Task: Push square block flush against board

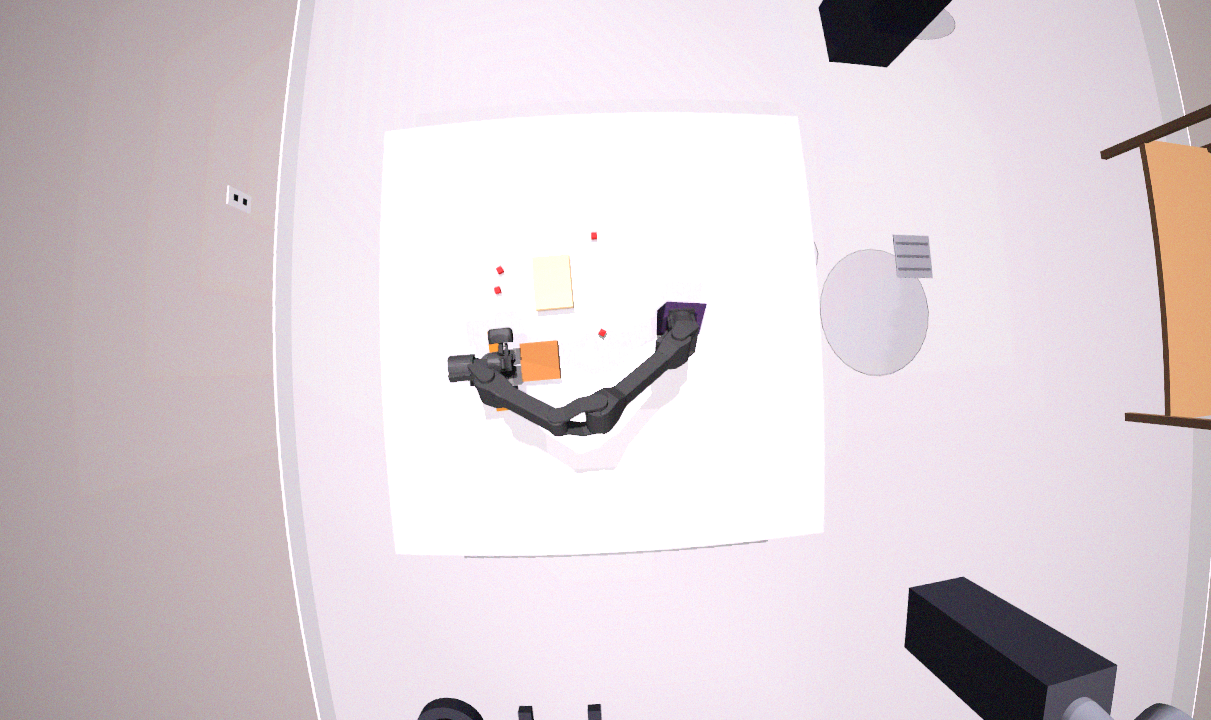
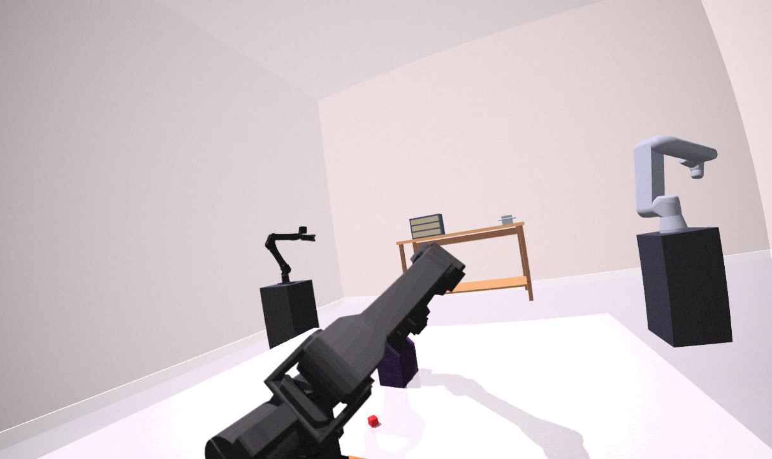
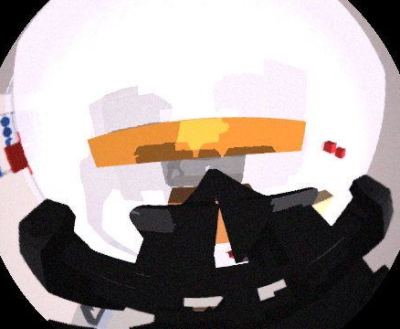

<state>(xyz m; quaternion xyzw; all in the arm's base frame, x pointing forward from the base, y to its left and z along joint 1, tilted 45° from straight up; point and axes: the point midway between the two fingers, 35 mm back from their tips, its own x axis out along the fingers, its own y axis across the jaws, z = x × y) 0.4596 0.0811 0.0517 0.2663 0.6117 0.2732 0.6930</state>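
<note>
Now: gripper tip 30 mm short of the long orange band, 10 mm to the right of it and 10 mm above it. The rest, counted from my gripper tip: pale yellow flat rectangle (220 mm to the right, 130 mm behind, 10 mm below); orange square block (80 mm behind, 10 mm to the right, 10 mm below).
</note>
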